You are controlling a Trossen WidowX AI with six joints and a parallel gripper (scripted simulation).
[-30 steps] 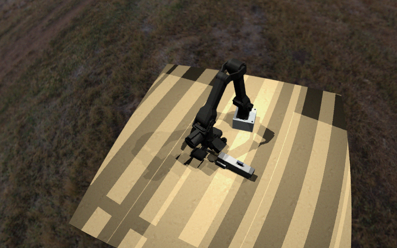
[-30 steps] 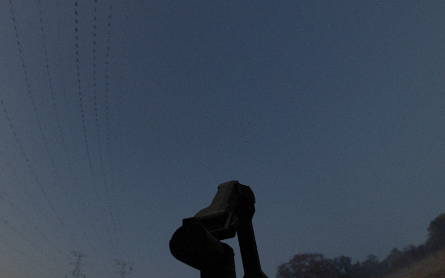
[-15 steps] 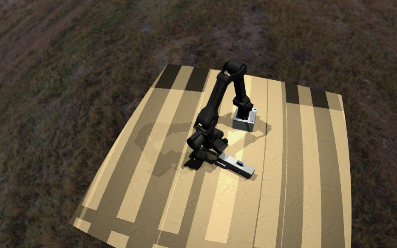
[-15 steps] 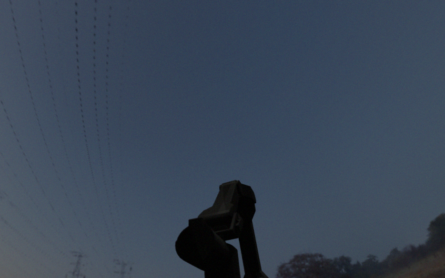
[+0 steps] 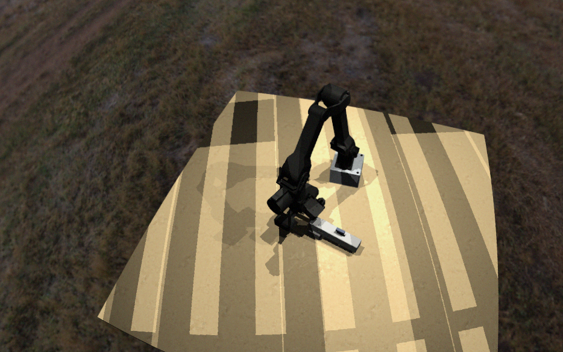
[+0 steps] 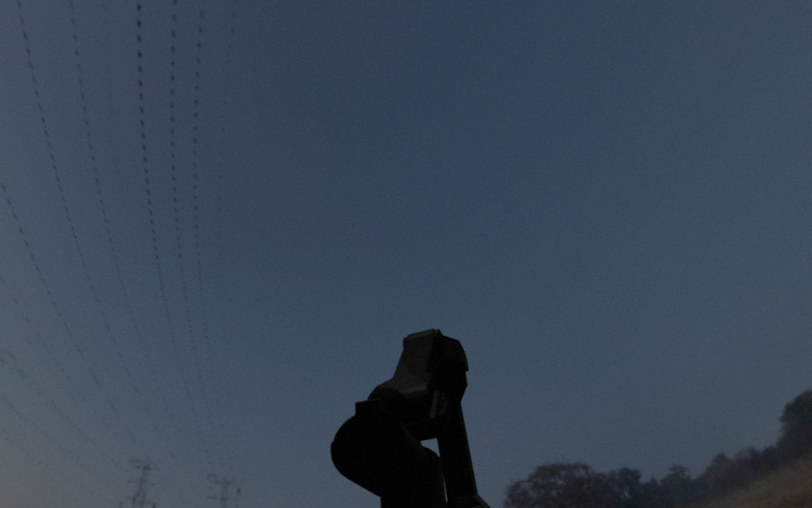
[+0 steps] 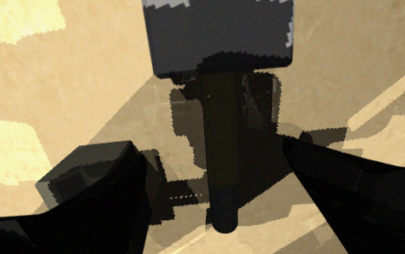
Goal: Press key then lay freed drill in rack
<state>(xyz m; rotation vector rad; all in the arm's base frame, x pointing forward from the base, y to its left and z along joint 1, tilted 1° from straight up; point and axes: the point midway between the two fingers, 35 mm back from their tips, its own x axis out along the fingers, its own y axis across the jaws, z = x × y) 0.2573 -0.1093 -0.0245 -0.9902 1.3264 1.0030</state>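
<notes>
Now: gripper tip 1 cm short of the drill, 4 cm to the right of it and 3 cm below it. From my gripper tip the other things lie so: grey housing: 4 cm ahead, 13 cm to the left, 2 cm above; then dark key: 5 cm ahead, 16 cm to the left, 4 cm above; then grey rack: 8 cm behind.
</notes>
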